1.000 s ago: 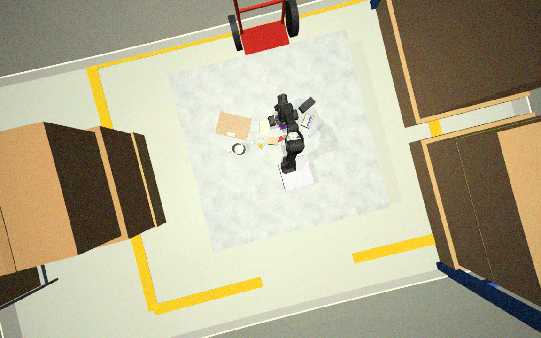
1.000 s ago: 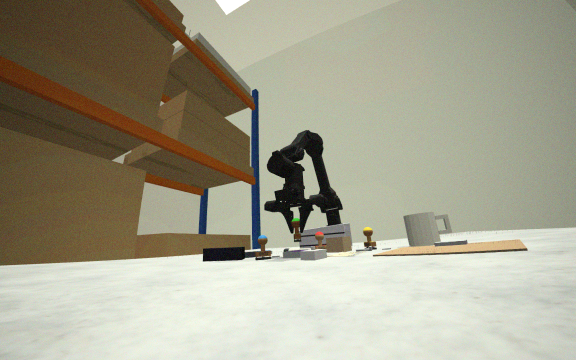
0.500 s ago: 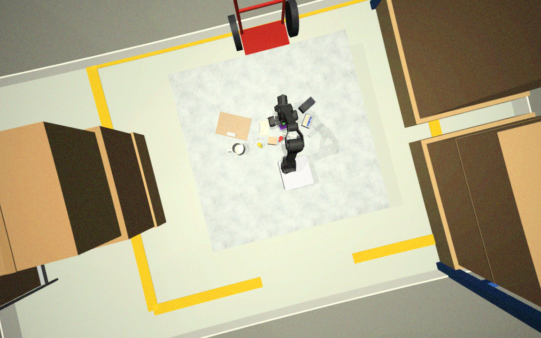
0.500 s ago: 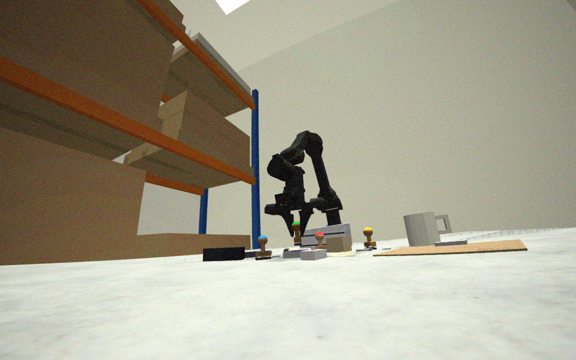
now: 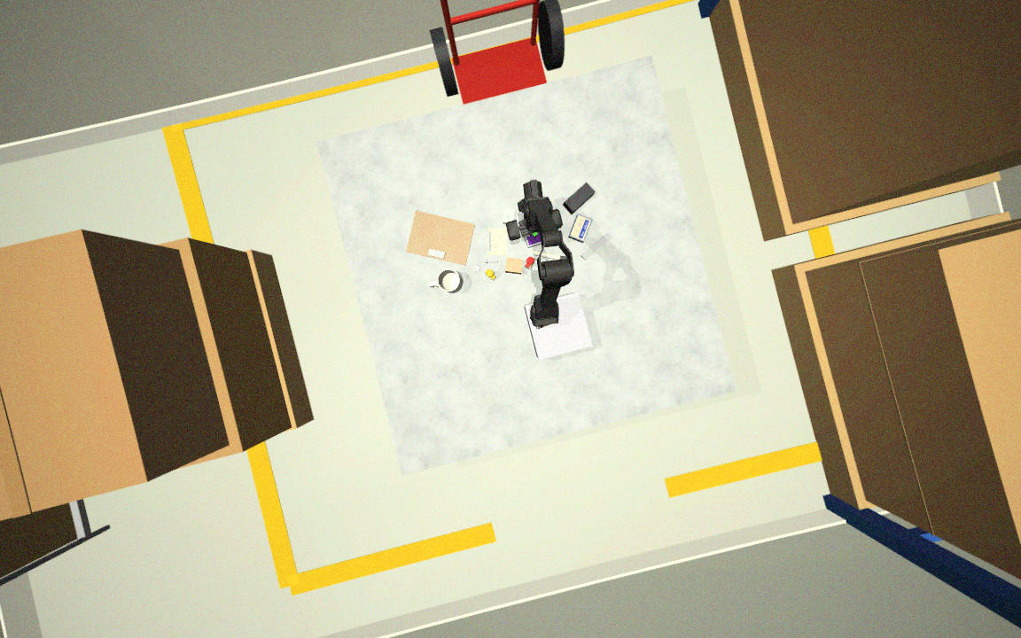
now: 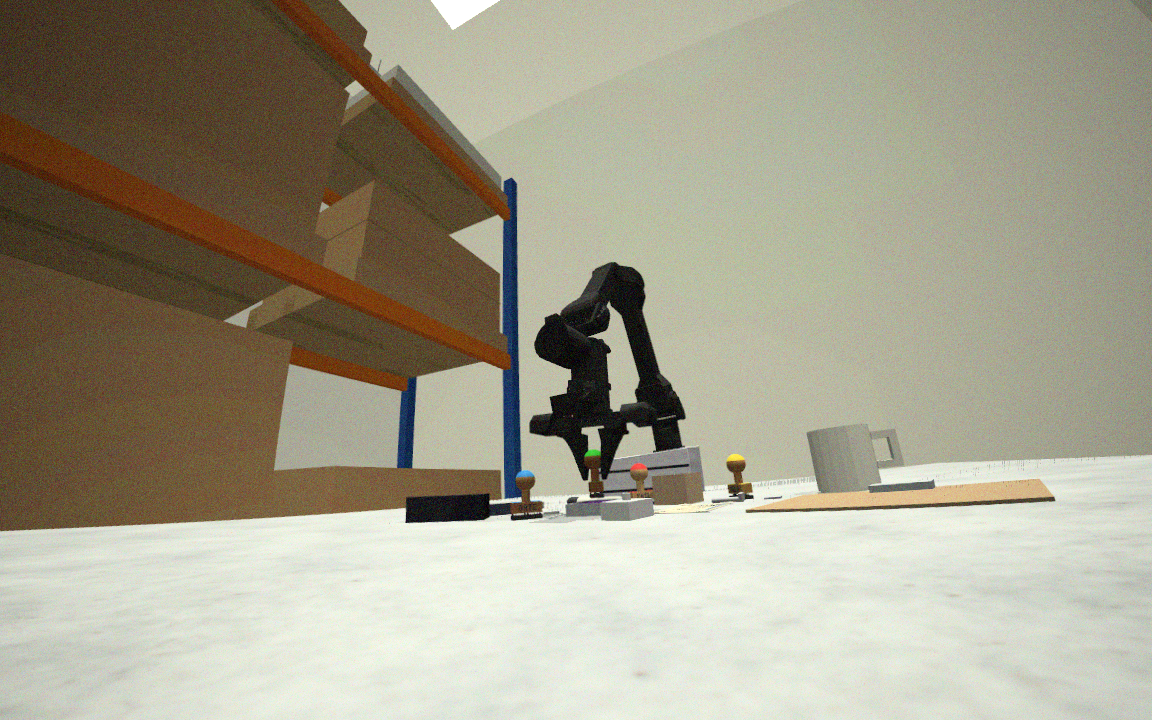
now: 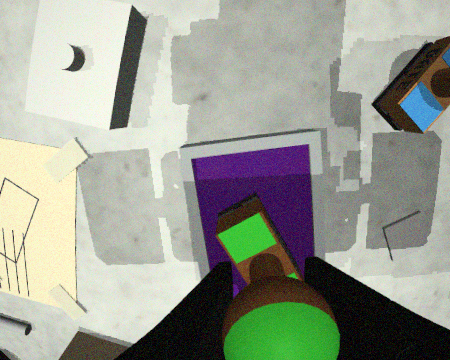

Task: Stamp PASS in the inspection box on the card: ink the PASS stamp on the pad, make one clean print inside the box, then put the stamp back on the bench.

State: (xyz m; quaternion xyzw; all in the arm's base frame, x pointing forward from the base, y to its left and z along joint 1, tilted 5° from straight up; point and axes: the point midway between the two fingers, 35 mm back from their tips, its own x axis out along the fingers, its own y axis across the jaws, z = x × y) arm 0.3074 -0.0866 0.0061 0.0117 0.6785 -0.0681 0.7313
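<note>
The purple ink pad lies 40 mm below my gripper tip. The rest, counted from my gripper tip: blue-knobbed stamp (80 mm to the right, 50 mm ahead, 30 mm below); red-knobbed stamp (100 mm behind, 50 mm to the left, 30 mm below); green-knobbed stamp (right at my gripper tip).
</note>
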